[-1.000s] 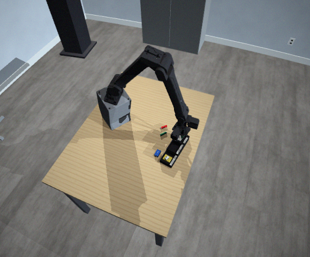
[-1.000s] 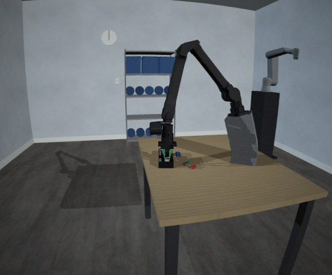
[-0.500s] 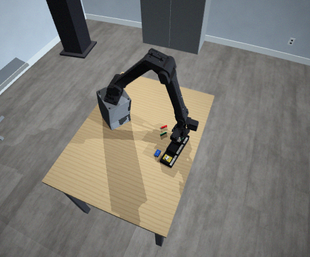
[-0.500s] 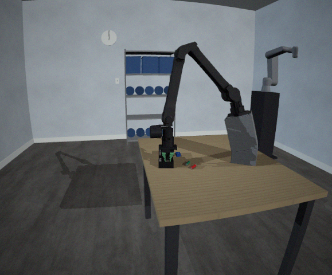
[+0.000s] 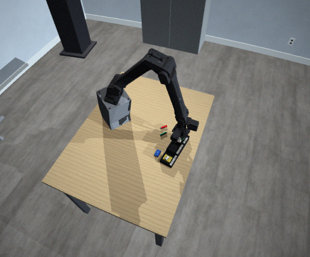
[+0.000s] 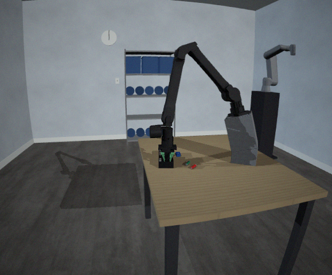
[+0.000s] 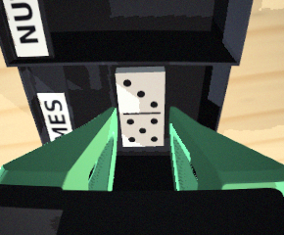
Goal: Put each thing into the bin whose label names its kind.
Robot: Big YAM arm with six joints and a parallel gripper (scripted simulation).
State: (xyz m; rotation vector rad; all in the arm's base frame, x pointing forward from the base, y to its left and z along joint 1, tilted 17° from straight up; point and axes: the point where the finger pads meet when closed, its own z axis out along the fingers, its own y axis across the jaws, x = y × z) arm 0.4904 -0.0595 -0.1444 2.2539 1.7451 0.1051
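My hand is 10 mm above the white domino. From my hand the other things lie so: yellow block (50 mm behind, 160 mm to the right, 10 mm below); then red piece (130 mm behind, 80 mm to the left, 20 mm below); then green piece (120 mm behind, 20 mm to the left, 20 mm below).
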